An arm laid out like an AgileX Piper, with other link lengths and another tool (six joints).
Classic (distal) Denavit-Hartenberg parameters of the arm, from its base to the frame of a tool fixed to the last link. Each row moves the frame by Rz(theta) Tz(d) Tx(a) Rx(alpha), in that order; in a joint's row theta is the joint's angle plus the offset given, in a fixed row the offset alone. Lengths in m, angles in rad.
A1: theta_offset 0; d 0.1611; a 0; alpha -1.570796
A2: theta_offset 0.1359; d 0; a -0.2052; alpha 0
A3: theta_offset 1.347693; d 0; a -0.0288; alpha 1.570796
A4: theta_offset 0; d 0.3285; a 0; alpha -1.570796
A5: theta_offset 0; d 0; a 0; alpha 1.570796
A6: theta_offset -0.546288; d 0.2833; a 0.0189; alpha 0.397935
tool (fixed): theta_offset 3.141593; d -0.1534; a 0; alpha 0
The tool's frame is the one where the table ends.
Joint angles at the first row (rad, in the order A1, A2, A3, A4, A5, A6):
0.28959 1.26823 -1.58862 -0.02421 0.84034 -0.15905
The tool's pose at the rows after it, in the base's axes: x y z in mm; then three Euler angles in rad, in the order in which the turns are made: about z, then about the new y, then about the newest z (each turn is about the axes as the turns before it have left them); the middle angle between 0 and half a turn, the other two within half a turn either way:
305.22, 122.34, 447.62, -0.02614, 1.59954, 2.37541
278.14, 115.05, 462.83, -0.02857, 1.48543, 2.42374
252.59, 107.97, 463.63, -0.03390, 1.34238, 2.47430
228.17, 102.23, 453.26, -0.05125, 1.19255, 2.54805
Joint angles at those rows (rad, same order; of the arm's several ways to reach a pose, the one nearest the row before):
0.28957 1.10764 -1.52864 -0.02530 0.80796 -0.14750
0.28956 0.94900 -1.41546 -0.02528 0.73013 -0.13582
0.28957 0.74774 -1.22525 -0.02530 0.58972 -0.13157
0.28959 0.51725 -0.99154 -0.02532 0.42213 -0.11152

